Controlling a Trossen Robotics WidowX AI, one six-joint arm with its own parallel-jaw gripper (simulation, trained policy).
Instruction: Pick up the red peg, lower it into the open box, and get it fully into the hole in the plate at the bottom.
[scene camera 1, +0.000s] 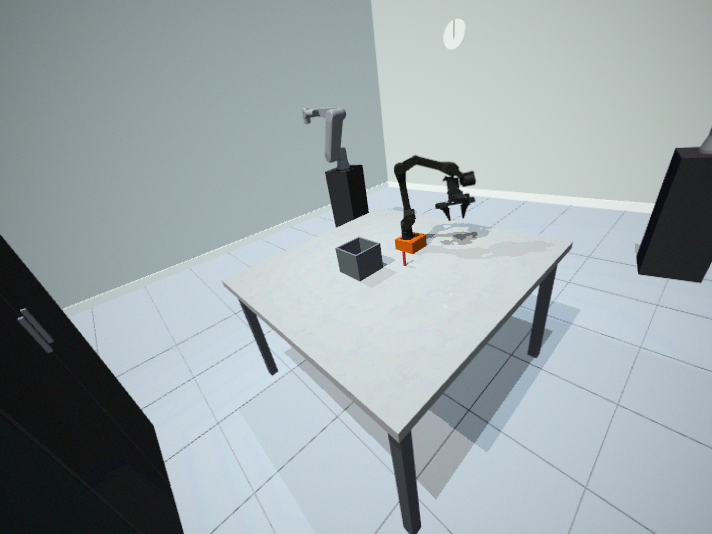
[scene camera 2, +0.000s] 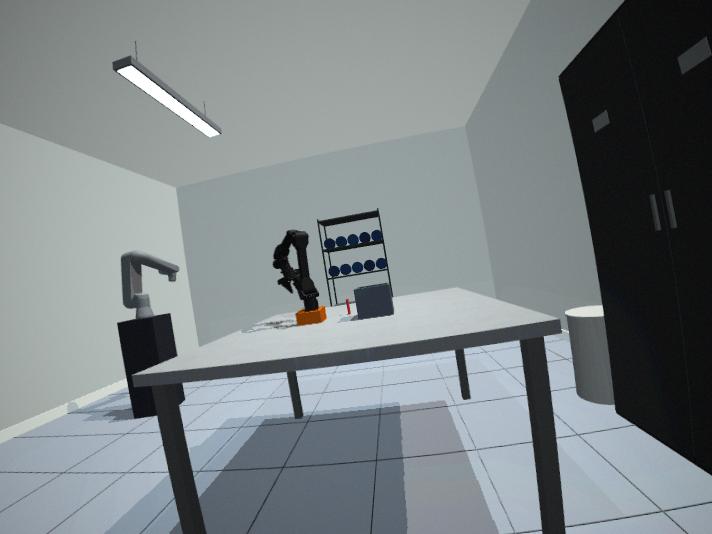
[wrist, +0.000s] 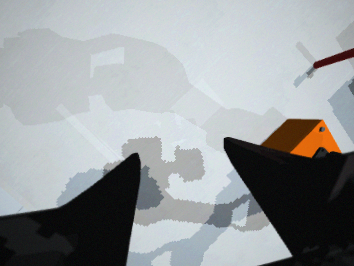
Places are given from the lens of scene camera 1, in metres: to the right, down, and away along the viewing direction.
grey box (scene camera 1: 359, 258): 0.02, -0.04, 1.37
